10 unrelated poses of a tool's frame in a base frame.
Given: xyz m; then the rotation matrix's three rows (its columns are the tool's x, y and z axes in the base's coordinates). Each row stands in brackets.
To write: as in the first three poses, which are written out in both.
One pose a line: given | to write
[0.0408 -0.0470 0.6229], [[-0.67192 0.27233 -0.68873], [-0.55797 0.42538 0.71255], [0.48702 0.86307 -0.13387]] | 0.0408 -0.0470 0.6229 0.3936 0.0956 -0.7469 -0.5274
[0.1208 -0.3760 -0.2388], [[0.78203 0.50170 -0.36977], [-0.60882 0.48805 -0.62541], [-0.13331 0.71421 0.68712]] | 0.1208 -0.3760 -0.2388 0.8598 0.3895 -0.0688 -0.3229
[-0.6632 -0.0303 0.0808], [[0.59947 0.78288 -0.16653], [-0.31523 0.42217 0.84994], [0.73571 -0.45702 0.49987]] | -0.6632 -0.0303 0.0808 0.7940 -0.4115 -0.2841 -0.3458
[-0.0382 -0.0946 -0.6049], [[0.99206 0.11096 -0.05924], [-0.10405 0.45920 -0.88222], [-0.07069 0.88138 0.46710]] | -0.0382 -0.0946 -0.6049 0.8542 0.5162 0.0033 -0.0629
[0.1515 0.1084 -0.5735], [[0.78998 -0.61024 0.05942], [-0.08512 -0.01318 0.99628], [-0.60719 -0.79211 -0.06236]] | 0.1515 0.1084 -0.5735 0.6547 -0.6829 0.2546 0.2005
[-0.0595 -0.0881 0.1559], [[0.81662 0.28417 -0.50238], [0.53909 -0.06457 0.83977], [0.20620 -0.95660 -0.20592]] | -0.0595 -0.0881 0.1559 0.6217 -0.7223 -0.2849 0.1025
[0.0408 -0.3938 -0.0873], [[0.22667 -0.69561 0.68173], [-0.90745 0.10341 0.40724], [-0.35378 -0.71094 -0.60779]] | 0.0408 -0.3938 -0.0873 0.4249 -0.6578 0.6092 -0.1246
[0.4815 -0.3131 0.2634], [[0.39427 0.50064 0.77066], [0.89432 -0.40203 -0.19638], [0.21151 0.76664 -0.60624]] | 0.4815 -0.3131 0.2634 0.3106 0.7750 0.4500 0.3168
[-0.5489 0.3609 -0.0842], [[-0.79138 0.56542 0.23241], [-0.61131 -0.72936 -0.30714], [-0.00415 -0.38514 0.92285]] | -0.5489 0.3609 -0.0842 0.3171 -0.0615 0.1865 -0.9278
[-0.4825 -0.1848 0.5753], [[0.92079 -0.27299 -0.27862], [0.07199 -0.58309 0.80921], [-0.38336 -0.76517 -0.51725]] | -0.4825 -0.1848 0.5753 0.4529 -0.8691 0.0578 0.1904
